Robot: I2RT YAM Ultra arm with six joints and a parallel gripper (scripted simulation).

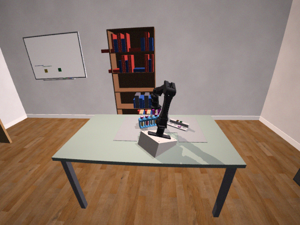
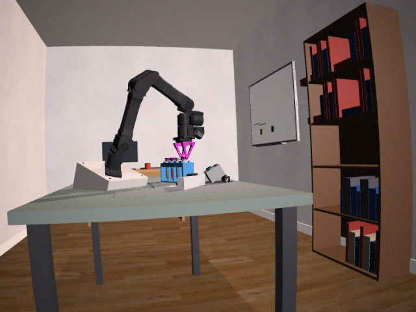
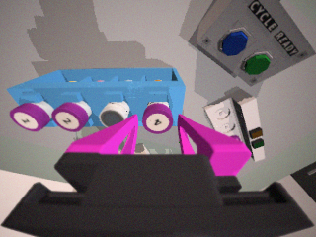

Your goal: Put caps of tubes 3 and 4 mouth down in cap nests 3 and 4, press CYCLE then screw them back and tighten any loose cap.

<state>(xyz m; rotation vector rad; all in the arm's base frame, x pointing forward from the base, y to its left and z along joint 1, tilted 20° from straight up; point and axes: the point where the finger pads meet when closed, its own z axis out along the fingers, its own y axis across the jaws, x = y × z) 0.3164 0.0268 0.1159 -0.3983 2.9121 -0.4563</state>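
The purple cap is 1 cm below my hand. The rest, counted from my hand: grey key desk (10 cm ahead, 9 cm to the right, 7 cm below); then blue cycle key (9 cm ahead, 7 cm to the right, 6 cm below); then green ready key (8 cm ahead, 11 cm to the right, 6 cm below).
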